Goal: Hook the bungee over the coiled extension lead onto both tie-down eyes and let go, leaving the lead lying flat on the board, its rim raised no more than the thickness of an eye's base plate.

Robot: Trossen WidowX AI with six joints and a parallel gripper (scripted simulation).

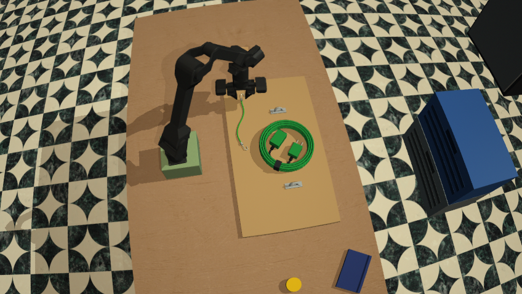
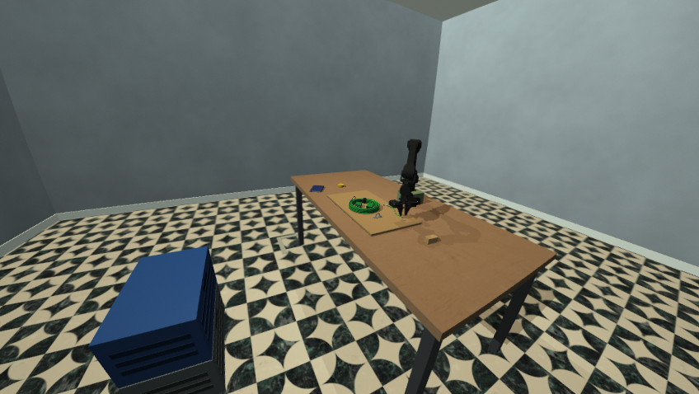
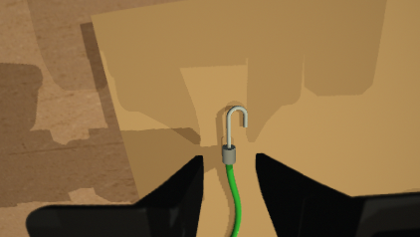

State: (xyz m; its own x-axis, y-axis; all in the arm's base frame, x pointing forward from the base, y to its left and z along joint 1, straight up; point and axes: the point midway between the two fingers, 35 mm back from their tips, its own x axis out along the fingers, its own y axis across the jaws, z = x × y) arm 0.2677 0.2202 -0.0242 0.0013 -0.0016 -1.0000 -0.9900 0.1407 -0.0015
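Right now my hand is 90 mm short of the board, 230 mm to the left of it and 50 mm above it. The rest, counted from my hand: small wooden block: 50 mm ahead, 250 mm to the left, 50 mm below; yellow disc: 30 mm ahead, 720 mm to the right, 50 mm below.
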